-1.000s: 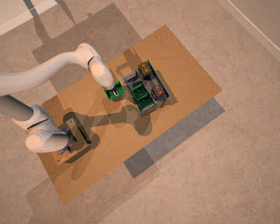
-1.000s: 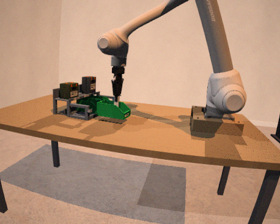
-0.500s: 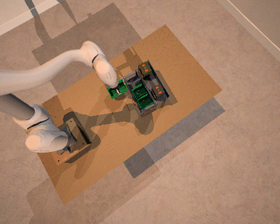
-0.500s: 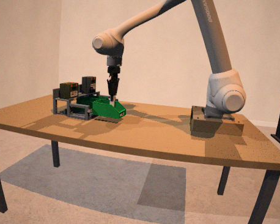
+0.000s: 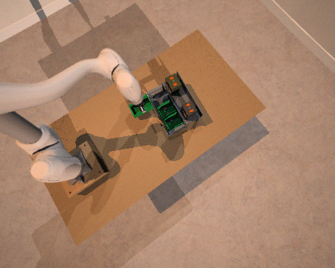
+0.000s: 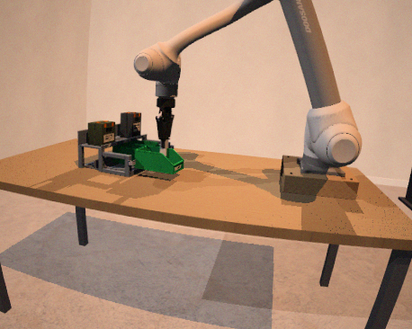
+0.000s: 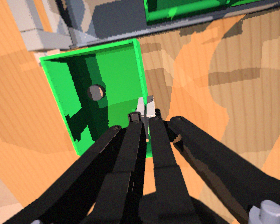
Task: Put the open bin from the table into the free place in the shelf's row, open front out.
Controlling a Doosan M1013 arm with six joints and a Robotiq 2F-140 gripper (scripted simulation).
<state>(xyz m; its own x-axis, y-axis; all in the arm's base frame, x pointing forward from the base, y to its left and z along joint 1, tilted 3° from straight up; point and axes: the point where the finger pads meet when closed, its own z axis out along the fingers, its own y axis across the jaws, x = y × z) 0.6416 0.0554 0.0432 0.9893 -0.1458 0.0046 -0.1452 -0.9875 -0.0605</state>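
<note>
My gripper is now 10 cm above the shelf lip, 8 cm to the left of it and 8 cm short of it.
</note>
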